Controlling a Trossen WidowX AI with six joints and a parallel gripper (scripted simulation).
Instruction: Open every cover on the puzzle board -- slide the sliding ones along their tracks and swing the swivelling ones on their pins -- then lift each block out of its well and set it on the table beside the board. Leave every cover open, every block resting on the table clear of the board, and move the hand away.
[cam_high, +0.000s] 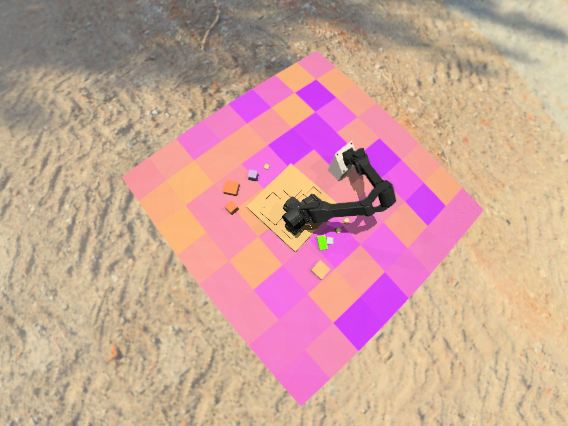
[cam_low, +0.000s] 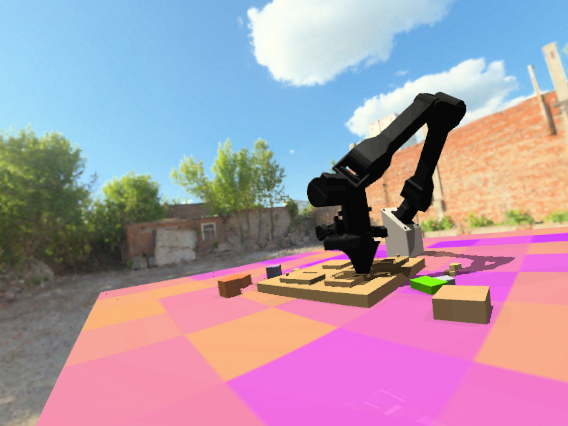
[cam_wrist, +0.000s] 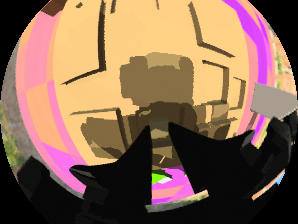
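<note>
Now: gripper tip 60 mm to the left of the tan puzzle board. Also, from my gripper tip: green block (140 mm to the left, 10 mm below, 10 mm behind); greyish-purple block (300 mm to the right, 60 mm ahead); tan block (230 mm to the left, 70 mm ahead).
</note>
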